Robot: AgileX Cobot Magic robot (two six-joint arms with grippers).
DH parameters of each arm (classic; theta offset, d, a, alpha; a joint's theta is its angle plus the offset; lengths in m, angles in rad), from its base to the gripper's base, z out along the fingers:
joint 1: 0 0.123 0 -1.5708
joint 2: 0.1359 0 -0.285 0
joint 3: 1.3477 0 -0.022 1.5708
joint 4: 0 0.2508 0 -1.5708
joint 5: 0 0 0.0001 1.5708
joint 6: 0 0.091 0 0
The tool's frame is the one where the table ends.
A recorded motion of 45 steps. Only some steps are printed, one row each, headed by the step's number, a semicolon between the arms.
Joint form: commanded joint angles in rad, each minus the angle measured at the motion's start. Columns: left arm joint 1, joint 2, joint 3, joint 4, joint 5, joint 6; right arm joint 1, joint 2, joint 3, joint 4, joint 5, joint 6.
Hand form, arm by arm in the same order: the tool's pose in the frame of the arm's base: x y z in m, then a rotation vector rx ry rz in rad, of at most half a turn. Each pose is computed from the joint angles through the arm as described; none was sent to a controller.
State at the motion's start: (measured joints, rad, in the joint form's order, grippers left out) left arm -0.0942 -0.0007 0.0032 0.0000 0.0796 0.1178; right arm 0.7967 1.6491 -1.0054 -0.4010 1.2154 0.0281
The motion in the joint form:
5: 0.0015 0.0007 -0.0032 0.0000 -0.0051 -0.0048; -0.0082 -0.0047 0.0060 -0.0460 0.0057 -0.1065
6: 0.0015 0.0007 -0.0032 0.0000 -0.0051 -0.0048; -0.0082 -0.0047 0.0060 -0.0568 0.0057 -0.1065
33: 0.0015 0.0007 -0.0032 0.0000 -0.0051 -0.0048; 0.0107 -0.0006 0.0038 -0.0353 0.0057 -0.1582
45: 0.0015 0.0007 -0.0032 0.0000 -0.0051 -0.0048; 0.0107 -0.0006 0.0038 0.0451 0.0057 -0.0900
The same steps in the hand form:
5: 0.0563 -0.0052 0.2064 0.1600 1.5499 0.0160; 0.2160 0.1649 0.2058 1.5317 -2.5946 0.6863
6: 0.0563 -0.0052 0.2064 0.1600 1.5499 0.0160; 0.2168 0.1645 0.2061 1.5383 -2.5911 0.7006
33: 0.0563 -0.0052 0.2064 0.1600 1.5499 0.0160; 0.2127 0.1699 0.2048 1.6118 -2.5350 0.6694
45: 0.0563 -0.0052 0.2064 0.1600 1.5499 0.0160; 0.2071 0.1733 0.2026 1.4806 -2.6228 0.5696

